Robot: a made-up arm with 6 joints.
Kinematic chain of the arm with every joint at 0, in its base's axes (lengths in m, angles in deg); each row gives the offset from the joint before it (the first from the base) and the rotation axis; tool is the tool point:
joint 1: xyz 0 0 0.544 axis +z
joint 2: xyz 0 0 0 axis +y
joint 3: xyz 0 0 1.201 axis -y
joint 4: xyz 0 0 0 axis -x
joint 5: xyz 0.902 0 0 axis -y
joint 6: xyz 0 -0.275 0 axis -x
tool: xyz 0 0 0
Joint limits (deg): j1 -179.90..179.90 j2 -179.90..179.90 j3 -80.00..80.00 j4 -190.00..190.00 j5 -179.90..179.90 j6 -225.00..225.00
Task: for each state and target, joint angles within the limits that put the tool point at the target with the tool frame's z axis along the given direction. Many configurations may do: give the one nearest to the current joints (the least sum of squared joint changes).
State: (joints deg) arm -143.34 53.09 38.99 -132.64 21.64 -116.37
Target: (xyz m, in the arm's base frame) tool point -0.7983 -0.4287 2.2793 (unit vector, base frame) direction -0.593 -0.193 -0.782
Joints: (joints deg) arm -157.24 6.46 57.85 -108.34 32.15 -65.20
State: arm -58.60 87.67 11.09 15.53 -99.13 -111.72
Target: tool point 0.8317 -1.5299 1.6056 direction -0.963 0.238 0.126
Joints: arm -52.85 44.26 51.65 18.27 -91.33 -138.50
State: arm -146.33 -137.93 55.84 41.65 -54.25 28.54
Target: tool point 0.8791 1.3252 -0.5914 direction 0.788 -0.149 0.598
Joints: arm -129.07 -146.55 27.46 56.27 -57.73 58.55
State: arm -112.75 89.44 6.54 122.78 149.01 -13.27
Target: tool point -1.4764 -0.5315 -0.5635 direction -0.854 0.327 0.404
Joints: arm -164.99 102.48 22.23 118.47 162.25 -26.46
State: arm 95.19 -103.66 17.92 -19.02 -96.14 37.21
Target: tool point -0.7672 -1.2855 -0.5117 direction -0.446 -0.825 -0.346
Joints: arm 50.18 -151.93 36.93 -31.74 -74.42 -3.01
